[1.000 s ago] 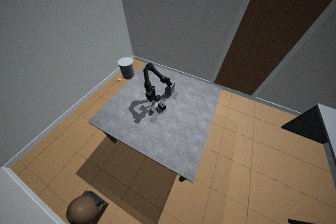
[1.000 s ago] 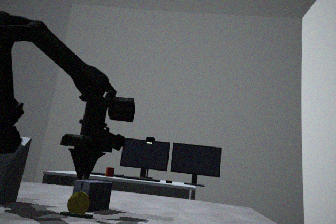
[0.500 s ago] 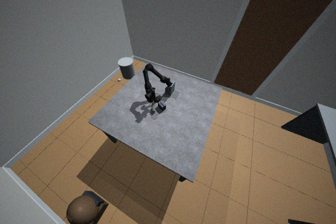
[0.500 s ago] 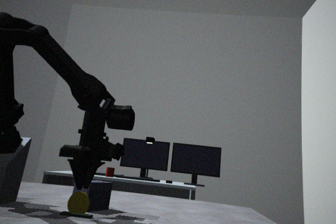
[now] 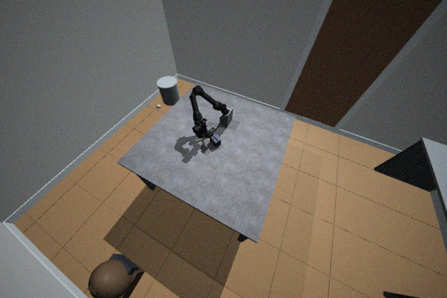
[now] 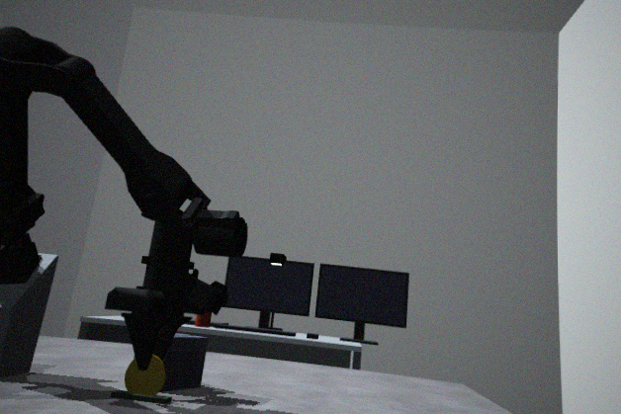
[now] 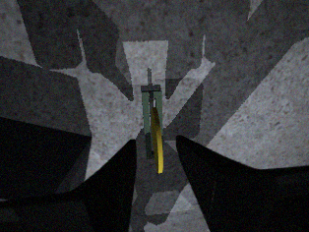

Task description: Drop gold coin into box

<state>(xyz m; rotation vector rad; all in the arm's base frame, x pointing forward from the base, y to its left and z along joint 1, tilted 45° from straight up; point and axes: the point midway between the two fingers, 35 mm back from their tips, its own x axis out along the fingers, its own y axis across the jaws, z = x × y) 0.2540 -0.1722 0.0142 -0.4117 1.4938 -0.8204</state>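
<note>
My gripper tip is now 10 mm above the coin.
</note>
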